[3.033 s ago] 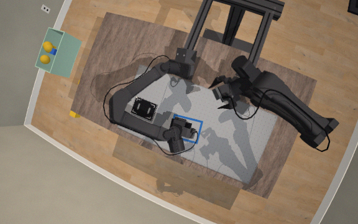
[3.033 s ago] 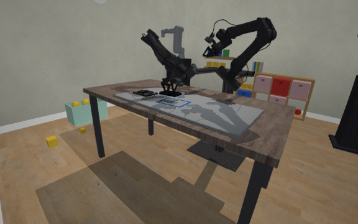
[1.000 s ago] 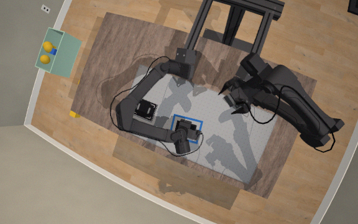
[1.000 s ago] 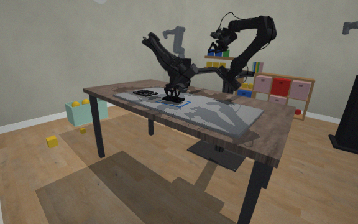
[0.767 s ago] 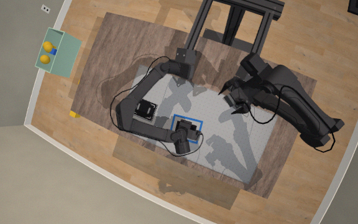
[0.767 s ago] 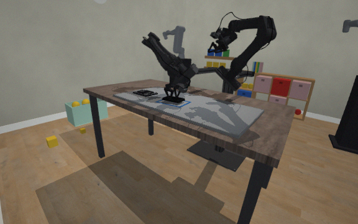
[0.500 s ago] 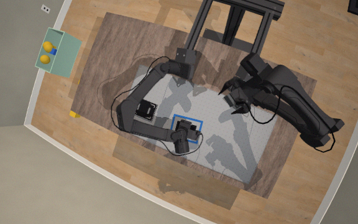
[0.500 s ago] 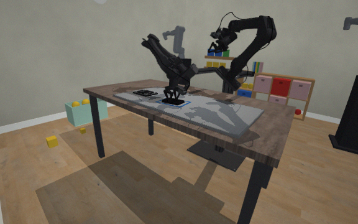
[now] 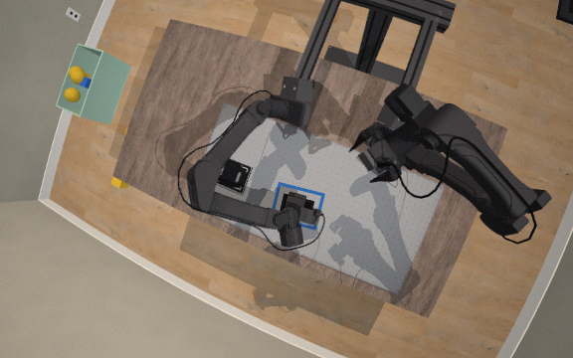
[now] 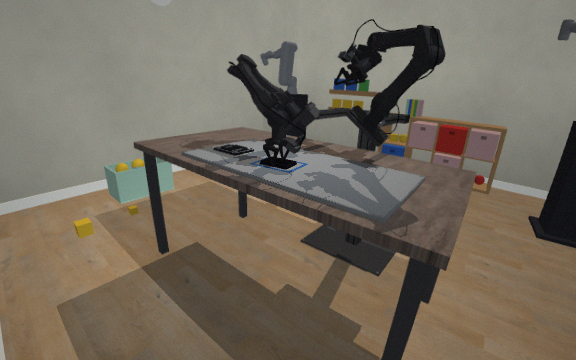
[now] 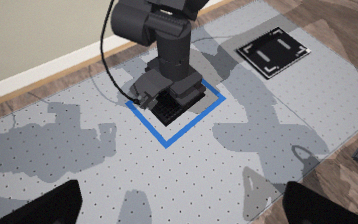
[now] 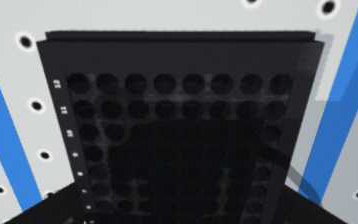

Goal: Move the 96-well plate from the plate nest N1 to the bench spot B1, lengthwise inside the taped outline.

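The black 96-well plate lies 10 mm below my right hand. The rest, counted from my right hand: black plate nest: 310 mm to the right, 40 mm behind, 10 mm below.
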